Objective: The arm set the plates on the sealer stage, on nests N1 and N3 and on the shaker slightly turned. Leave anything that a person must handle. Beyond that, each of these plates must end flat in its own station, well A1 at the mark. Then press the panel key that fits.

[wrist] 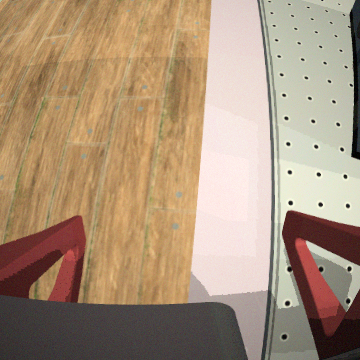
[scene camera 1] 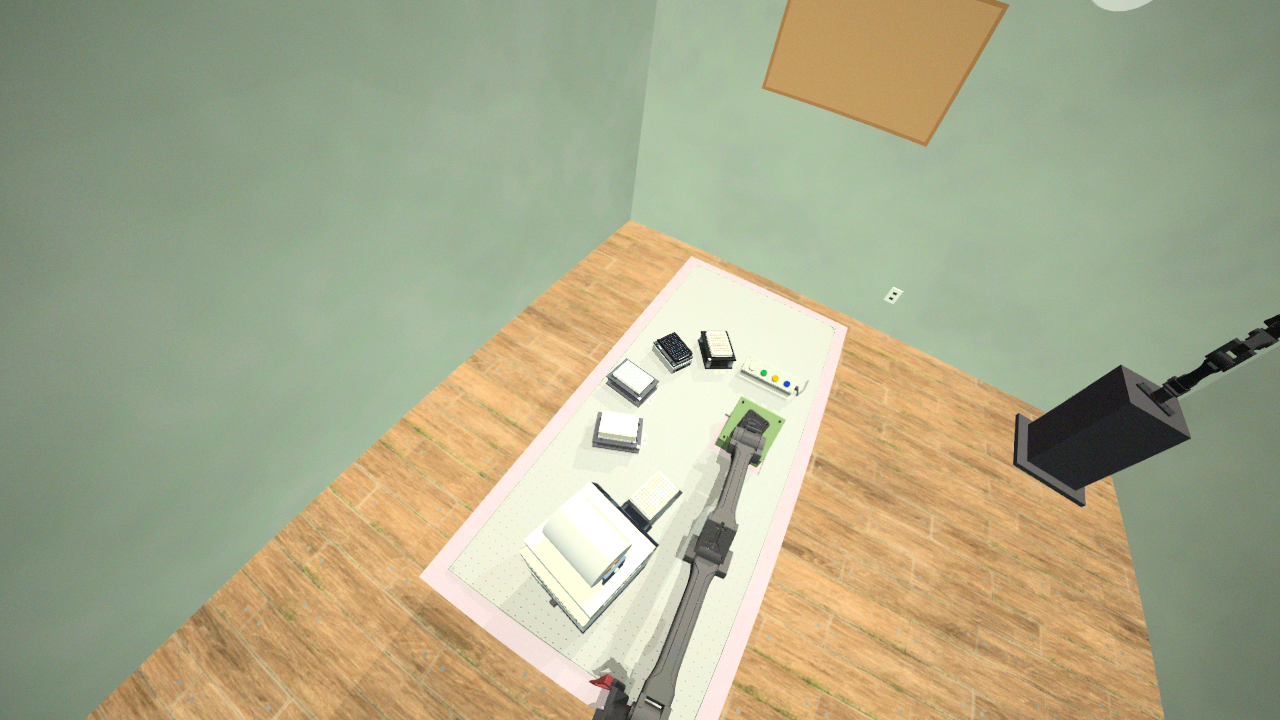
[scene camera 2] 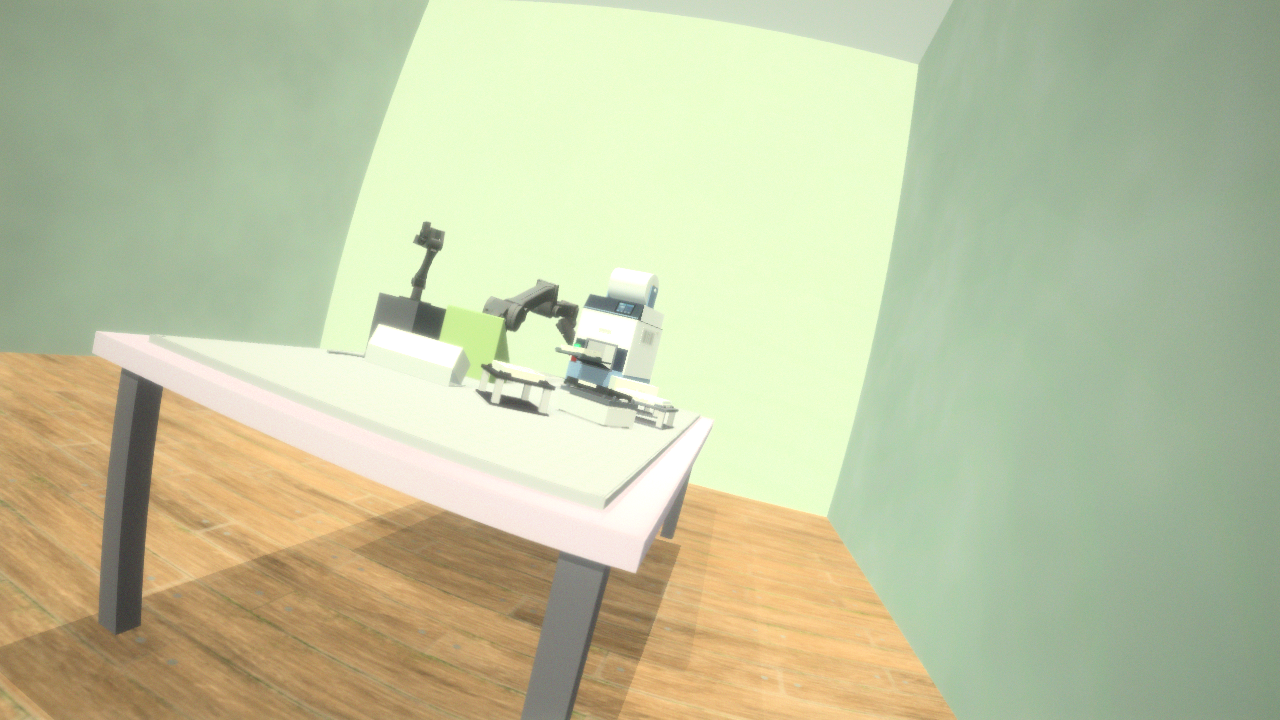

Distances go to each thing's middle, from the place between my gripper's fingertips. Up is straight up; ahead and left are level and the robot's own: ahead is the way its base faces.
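You'd find the cream plate [scene camera 1: 658, 490] 170 mm ahead of my hand, 50 mm above it, and 510 mm to the right of it.
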